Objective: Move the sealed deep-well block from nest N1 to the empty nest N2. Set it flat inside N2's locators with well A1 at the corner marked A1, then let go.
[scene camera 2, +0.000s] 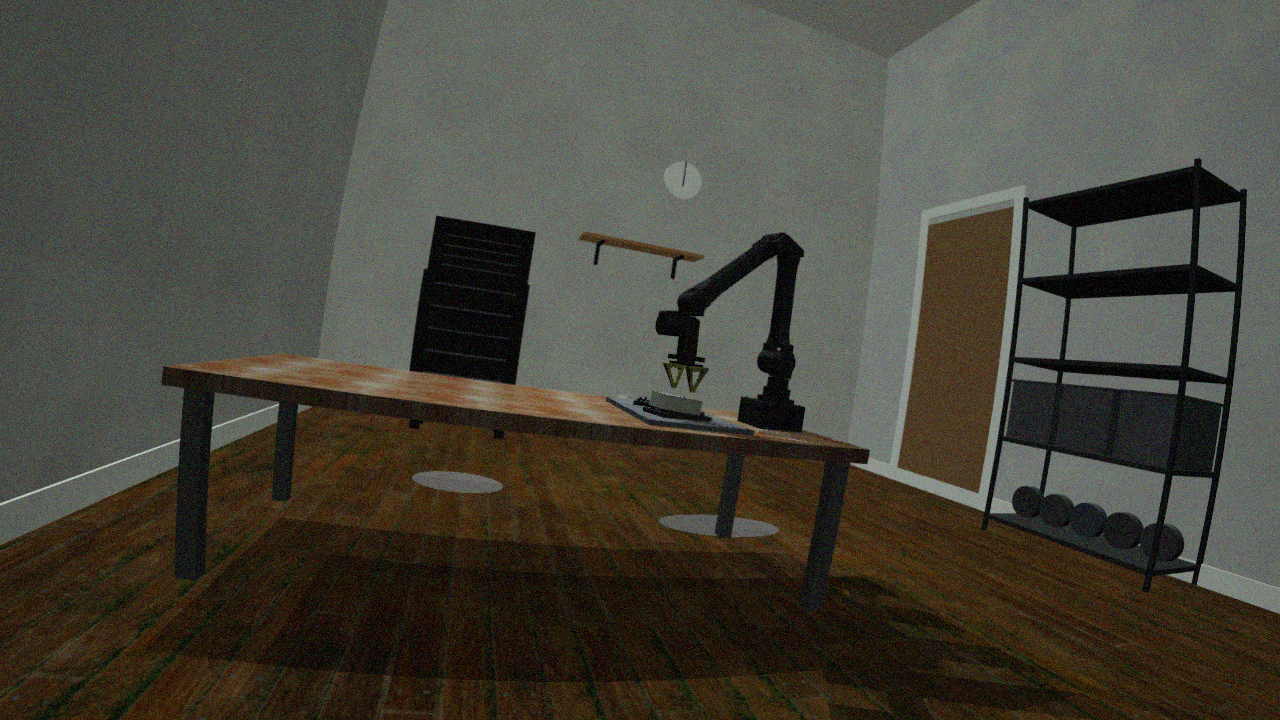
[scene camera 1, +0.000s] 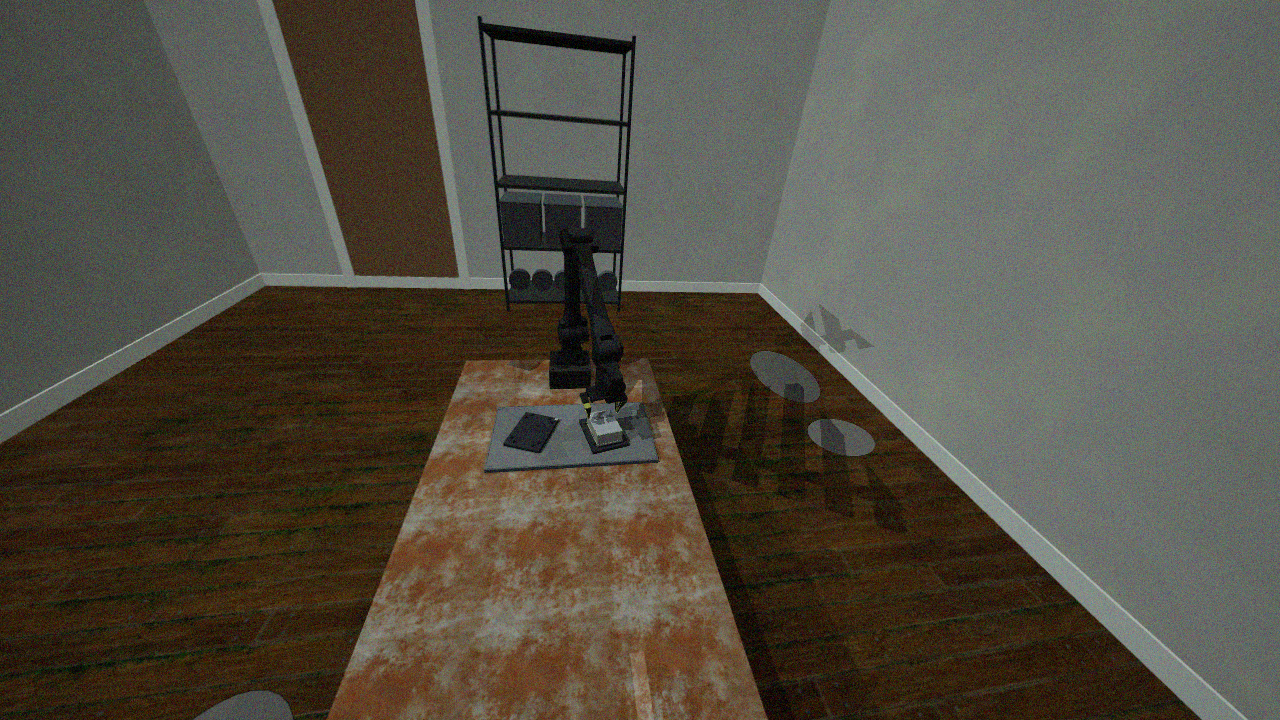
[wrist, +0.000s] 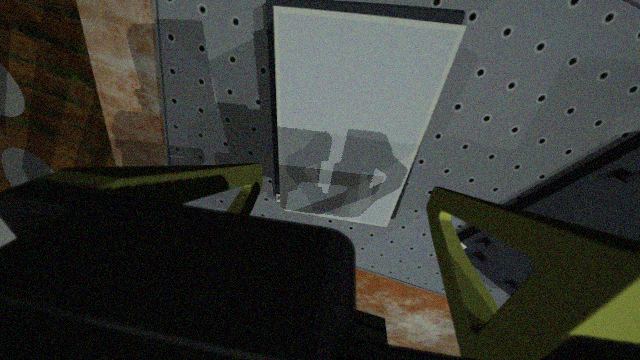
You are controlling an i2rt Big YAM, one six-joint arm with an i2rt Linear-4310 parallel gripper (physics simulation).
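Places are measured from the arm's base along level axes (x back, y right, z up), in millimetres.
Pixels of known places: gripper, fingertip midpoint: [scene camera 2: 682, 390] [scene camera 1: 602, 414] [wrist: 343, 185]; arm's base at its link origin: [scene camera 2: 775, 402] [scene camera 1: 571, 359].
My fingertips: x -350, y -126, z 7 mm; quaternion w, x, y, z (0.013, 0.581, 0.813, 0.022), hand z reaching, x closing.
Ahead of a thing's pixels: the offset from my fingertips to its top centre. Level surfaces: height alone.
The sealed deep-well block @(dx -16, dy -7, dz -14 mm) [scene camera 1: 606, 434] [scene camera 2: 677, 402] [wrist: 360, 80], pale with a flat light top, sits in the dark nest N1 @(dx -7, dy -5, dz -55 mm) [scene camera 1: 601, 448] [wrist: 450, 16]. My gripper [scene camera 1: 603, 408] [scene camera 2: 684, 388] [wrist: 343, 185] is open and empty, its two yellow-green fingers spread wide. It hangs above the block, pointing down, with a gap beneath the fingertips in scene camera 2. In the wrist view the fingers stand either side of the block's near end, and their shadows fall on its top. The empty dark nest N2 @(dx -8, dy +229, dz -55 mm) [scene camera 1: 531, 431] [wrist: 590, 185] lies beside N1. The A1 marks are not readable.
Both nests are on a grey perforated board @(dx +2, dy +95, dz -76 mm) [scene camera 1: 554, 458] [wrist: 500, 115] on the rust-and-white table @(dz -90 mm) [scene camera 1: 554, 573] [scene camera 2: 358, 385]. The arm's base [scene camera 1: 569, 369] [scene camera 2: 771, 413] stands at the table's far end in scene camera 1. A shelf rack [scene camera 1: 563, 118] stands behind it.
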